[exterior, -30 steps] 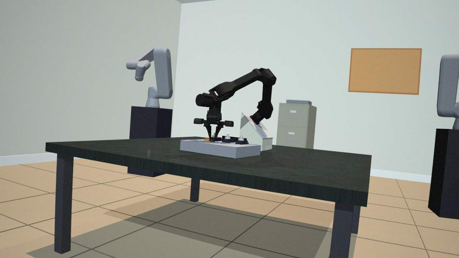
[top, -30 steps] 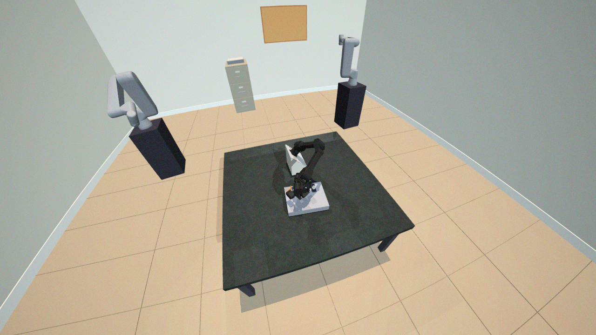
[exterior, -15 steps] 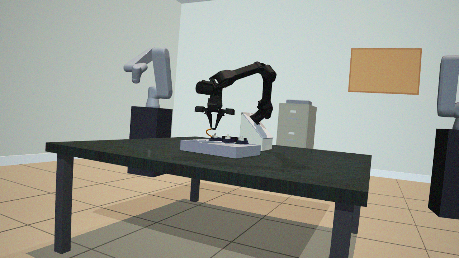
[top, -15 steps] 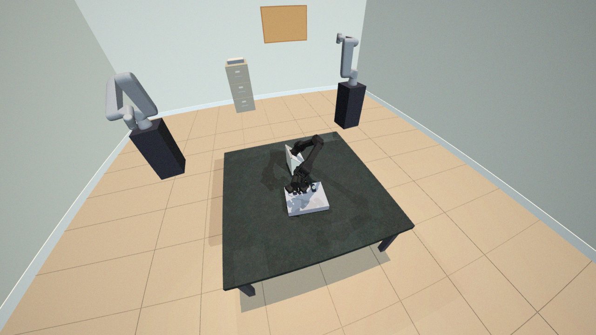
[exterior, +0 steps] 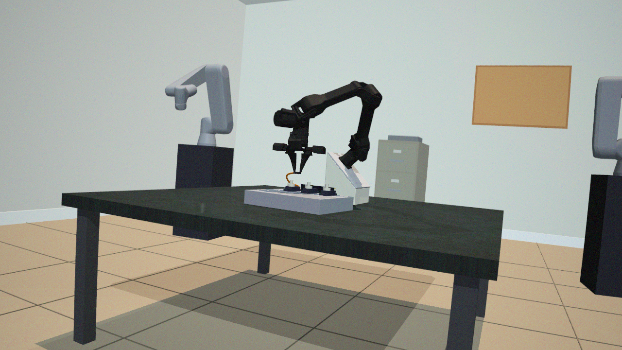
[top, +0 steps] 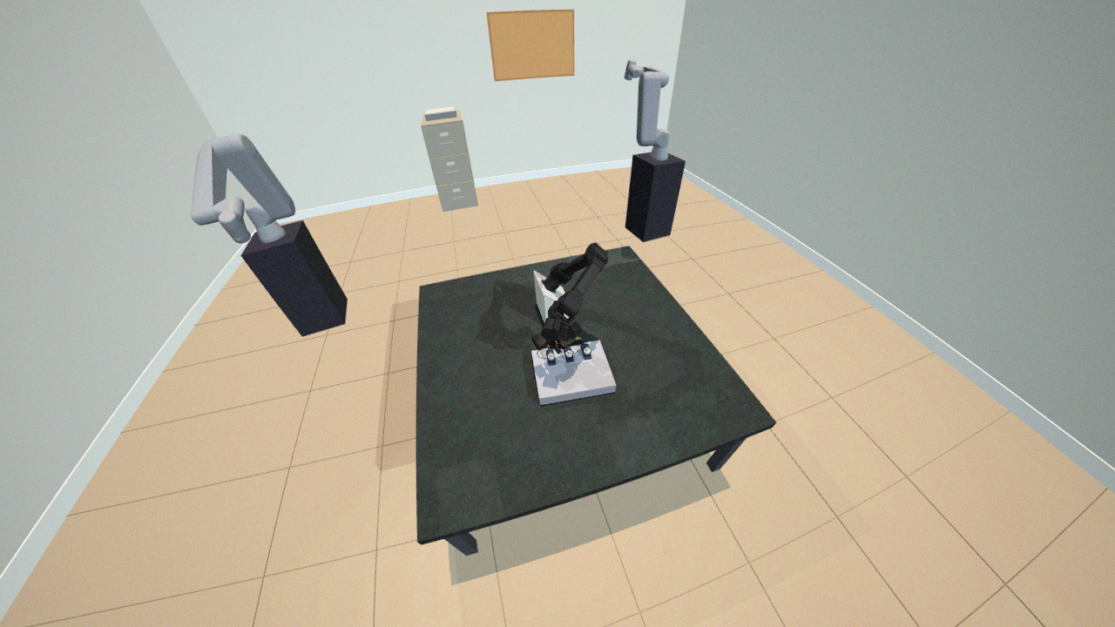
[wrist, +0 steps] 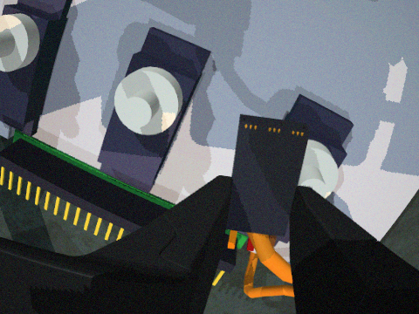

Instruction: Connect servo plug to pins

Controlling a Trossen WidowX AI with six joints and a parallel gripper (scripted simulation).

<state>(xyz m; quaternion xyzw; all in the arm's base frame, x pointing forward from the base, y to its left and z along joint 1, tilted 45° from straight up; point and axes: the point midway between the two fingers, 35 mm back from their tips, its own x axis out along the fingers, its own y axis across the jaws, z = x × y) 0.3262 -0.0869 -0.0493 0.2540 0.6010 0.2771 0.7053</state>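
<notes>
My gripper tip is 6 cm past the yellow band, 4 cm to the right of it and 5 cm above it. Also, from my gripper tip: dark dot 6 cm behind, 4 cm to the left, 5 cm below; printed holder 10 cm ahead, 3 cm to the left, 9 cm below.
</notes>
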